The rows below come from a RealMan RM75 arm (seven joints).
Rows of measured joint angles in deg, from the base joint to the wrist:
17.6 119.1 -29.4 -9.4 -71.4 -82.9 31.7
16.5 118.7 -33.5 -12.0 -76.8 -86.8 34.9
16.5 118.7 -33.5 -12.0 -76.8 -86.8 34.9
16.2 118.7 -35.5 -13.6 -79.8 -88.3 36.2
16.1 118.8 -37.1 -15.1 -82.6 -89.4 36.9
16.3 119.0 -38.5 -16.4 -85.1 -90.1 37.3
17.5 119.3 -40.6 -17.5 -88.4 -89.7 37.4
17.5 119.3 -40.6 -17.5 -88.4 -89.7 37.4
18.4 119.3 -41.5 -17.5 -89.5 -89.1 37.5
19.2 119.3 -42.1 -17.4 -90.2 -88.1 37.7
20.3 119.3 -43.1 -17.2 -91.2 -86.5 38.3
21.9 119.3 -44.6 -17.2 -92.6 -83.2 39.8
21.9 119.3 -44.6 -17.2 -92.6 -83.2 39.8
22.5 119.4 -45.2 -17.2 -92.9 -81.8 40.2
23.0 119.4 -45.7 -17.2 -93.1 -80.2 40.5
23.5 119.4 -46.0 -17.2 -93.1 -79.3 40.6
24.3 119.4 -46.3 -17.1 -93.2 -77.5 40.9
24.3 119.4 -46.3 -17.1 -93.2 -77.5 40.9
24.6 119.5 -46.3 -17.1 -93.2 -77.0 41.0
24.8 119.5 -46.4 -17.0 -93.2 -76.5 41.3
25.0 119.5 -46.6 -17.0 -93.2 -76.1 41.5
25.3 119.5 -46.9 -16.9 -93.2 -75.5 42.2
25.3 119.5 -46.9 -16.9 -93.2 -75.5 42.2
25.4 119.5 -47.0 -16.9 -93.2 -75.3 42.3
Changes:
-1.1 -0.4 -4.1 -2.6 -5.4 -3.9 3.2
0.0 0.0 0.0 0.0 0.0 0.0 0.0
-0.3 0.0 -2.0 -1.6 -3.0 -1.5 1.3
-0.1 0.1 -1.6 -1.5 -2.8 -1.1 0.7
0.2 0.2 -1.4 -1.3 -2.5 -0.7 0.4
1.2 0.3 -2.1 -1.1 -3.3 0.4 0.1
0.0 0.0 0.0 0.0 0.0 0.0 0.0
0.9 0.0 -0.9 0.0 -1.1 0.6 0.1
0.8 0.0 -0.6 0.1 -0.7 1.0 0.2
1.1 0.0 -1.0 0.2 -1.0 1.6 0.6
1.6 0.0 -1.5 0.0 -1.4 3.3 1.5
0.0 0.0 0.0 0.0 0.0 0.0 0.0
0.6 0.1 -0.6 0.0 -0.3 1.4 0.4
0.5 0.0 -0.5 0.0 -0.2 1.6 0.3
0.5 0.0 -0.3 0.0 0.0 0.9 0.1
0.8 0.0 -0.3 0.1 -0.1 1.8 0.3
0.0 0.0 0.0 0.0 0.0 0.0 0.0
0.3 0.1 0.0 0.0 0.0 0.5 0.1
0.2 0.0 -0.1 0.1 0.0 0.5 0.3
0.2 0.0 -0.2 0.0 0.0 0.4 0.2
0.3 0.0 -0.3 0.1 0.0 0.6 0.7
0.0 0.0 0.0 0.0 0.0 0.0 0.0
0.1 0.0 -0.1 0.0 0.0 0.2 0.1

